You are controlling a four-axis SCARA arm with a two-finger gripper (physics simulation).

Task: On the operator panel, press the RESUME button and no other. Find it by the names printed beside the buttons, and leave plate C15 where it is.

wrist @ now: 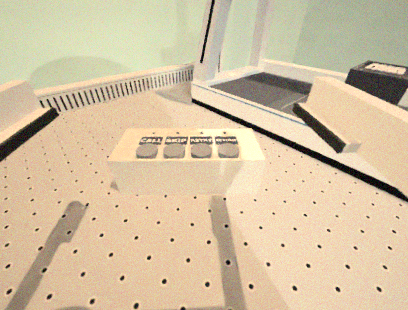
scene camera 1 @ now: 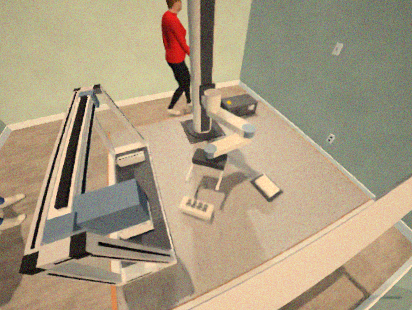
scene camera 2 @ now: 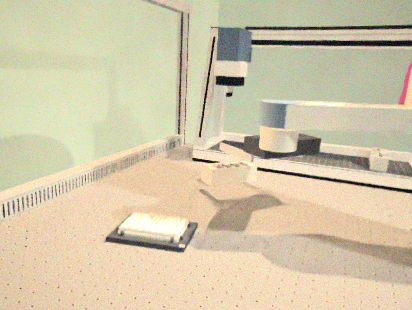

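Pixels of known places: gripper, fingertip midpoint: [wrist: 177, 94] [scene camera 1: 201, 186]; arm's base, link origin: [scene camera 1: 202, 129].
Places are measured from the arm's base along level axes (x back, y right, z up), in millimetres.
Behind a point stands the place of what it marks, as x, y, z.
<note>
The cream operator panel [scene camera 1: 196, 208] {-658, 287, 65} [scene camera 2: 227, 173] {-639, 239, 49} [wrist: 185, 175] {-623, 258, 45} stands on the perforated table with a row of grey buttons. In the wrist view its labels read CALL and SKIP from the left, then a blurred RETRY; the rightmost label is blurred and looks like RESUME, above the RESUME button [wrist: 228, 151] {-601, 301, 69}. My gripper [scene camera 1: 203, 183] {-589, 233, 149} [wrist: 177, 94] {-589, 233, 149} is open and empty, raised above the table on the column side of the panel, its fingers wide apart. The pale plate [scene camera 1: 268, 185] {-672, -169, 33} [scene camera 2: 154, 226] {-664, -171, 36} lies on a dark holder, apart from the gripper; its name is not readable.
A framed machine with a dark deck [scene camera 1: 161, 220] {-652, 470, 61} [wrist: 265, 85] stands beside the panel. A black box [wrist: 378, 82] {-526, 515, 122} stands on its deck. A dark case [scene camera 1: 240, 104] {54, -379, 128} is near the arm's column [scene camera 1: 196, 65] {-51, 55, 532}. A slotted strip [scene camera 2: 75, 179] {-1004, -15, 42} [wrist: 120, 86] {-1004, 336, 40} edges the table. A person in red [scene camera 1: 174, 37] stands behind.
</note>
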